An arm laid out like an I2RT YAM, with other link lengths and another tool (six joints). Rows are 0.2 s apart.
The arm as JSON. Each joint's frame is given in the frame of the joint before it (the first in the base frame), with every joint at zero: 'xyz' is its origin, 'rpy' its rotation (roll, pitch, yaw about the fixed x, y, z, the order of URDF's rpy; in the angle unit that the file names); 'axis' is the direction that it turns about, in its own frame. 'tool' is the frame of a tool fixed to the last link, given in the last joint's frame.
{
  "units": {
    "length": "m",
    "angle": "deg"
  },
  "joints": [
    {
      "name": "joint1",
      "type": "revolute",
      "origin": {
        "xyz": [
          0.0,
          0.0,
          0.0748
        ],
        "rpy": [
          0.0,
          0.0,
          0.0
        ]
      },
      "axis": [
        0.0,
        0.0,
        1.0
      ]
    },
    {
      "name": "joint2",
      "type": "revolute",
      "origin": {
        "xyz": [
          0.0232,
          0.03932,
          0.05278
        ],
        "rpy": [
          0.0,
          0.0,
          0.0
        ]
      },
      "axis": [
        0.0,
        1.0,
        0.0
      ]
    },
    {
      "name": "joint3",
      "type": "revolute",
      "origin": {
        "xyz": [
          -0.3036,
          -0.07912,
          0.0
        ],
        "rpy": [
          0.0,
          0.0,
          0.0
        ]
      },
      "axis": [
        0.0,
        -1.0,
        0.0
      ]
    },
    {
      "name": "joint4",
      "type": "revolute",
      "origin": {
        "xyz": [
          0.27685,
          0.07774,
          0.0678
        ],
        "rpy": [
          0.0,
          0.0,
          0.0
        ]
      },
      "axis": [
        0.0,
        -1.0,
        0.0
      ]
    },
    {
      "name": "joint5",
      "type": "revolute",
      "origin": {
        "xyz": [
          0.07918,
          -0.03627,
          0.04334
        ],
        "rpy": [
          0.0,
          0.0,
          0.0
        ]
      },
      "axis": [
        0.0,
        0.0,
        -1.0
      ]
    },
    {
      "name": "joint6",
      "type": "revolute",
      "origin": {
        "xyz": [
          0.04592,
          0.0,
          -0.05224
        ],
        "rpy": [
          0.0,
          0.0,
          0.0
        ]
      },
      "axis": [
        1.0,
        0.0,
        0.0
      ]
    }
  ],
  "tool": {
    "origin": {
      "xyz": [
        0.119,
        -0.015,
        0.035
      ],
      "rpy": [
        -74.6,
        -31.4,
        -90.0
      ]
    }
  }
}
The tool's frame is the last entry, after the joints.
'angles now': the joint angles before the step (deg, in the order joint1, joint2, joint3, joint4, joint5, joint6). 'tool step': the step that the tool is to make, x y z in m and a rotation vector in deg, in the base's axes. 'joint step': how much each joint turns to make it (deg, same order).
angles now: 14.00 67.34 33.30 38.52 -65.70 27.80
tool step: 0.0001 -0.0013 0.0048 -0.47 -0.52 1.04
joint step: -0.73 0.06 1.42 -2.00 -1.81 -1.13
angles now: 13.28 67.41 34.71 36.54 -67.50 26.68
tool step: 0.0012 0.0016 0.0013 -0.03 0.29 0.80
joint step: 0.02 0.66 0.75 -0.16 -0.78 0.24
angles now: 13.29 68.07 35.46 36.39 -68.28 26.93
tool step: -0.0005 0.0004 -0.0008 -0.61 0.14 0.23
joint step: -0.03 -0.22 0.58 -2.46 -0.29 -1.49
